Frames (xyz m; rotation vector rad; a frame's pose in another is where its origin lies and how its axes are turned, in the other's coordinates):
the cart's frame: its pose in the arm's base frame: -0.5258 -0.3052 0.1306 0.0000 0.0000 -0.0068
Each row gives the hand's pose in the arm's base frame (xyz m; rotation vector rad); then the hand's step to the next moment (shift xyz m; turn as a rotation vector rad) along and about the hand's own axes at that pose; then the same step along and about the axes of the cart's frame.
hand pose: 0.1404 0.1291 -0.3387 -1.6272 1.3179 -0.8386
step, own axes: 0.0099 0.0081 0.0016 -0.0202 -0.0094 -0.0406
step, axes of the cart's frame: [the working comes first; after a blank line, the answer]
step, axes of the arm's base frame: 0.0003 -0.0099 -0.0082 -0.0368 0.0121 0.0254

0.0004 -0.0099 -0.0082 -0.0369 0.0119 0.0254
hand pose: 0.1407 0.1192 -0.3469 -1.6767 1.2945 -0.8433
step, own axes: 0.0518 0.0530 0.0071 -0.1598 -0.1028 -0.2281
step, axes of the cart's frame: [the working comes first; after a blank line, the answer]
step, axes of the arm's base frame: -0.0029 -0.0551 -0.0500 -0.1974 0.1190 0.1871

-0.0025 -0.0551 -0.0500 -0.1982 0.1177 0.1871
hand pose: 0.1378 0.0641 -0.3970 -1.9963 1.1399 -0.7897
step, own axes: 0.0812 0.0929 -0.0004 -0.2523 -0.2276 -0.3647
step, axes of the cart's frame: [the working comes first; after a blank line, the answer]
step, axes of the arm's base frame: -0.0088 -0.1068 -0.0612 -0.2848 0.2110 0.3505

-0.0080 -0.1068 -0.0612 -0.2862 0.2091 0.3505
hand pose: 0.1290 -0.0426 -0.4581 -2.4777 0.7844 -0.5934
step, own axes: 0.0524 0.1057 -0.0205 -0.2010 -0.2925 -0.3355
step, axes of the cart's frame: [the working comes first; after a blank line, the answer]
step, axes of the arm's base frame: -0.0157 -0.1153 -0.0284 -0.2044 0.2352 0.3761

-0.0149 -0.1154 -0.0284 -0.2060 0.2338 0.3761
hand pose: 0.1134 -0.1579 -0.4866 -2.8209 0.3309 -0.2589
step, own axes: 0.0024 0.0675 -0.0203 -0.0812 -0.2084 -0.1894
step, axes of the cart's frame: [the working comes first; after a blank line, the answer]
step, axes of the arm's base frame: -0.0154 -0.0688 -0.0010 -0.0759 0.1650 0.2300

-0.0149 -0.0689 -0.0010 -0.0770 0.1645 0.2300
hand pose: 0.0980 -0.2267 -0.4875 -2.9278 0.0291 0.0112
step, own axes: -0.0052 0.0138 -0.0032 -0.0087 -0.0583 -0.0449
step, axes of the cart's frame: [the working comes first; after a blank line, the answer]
step, axes of the arm's base frame: -0.0055 -0.0141 0.0003 -0.0073 0.0476 0.0563

-0.0054 -0.0141 0.0003 -0.0076 0.0476 0.0563
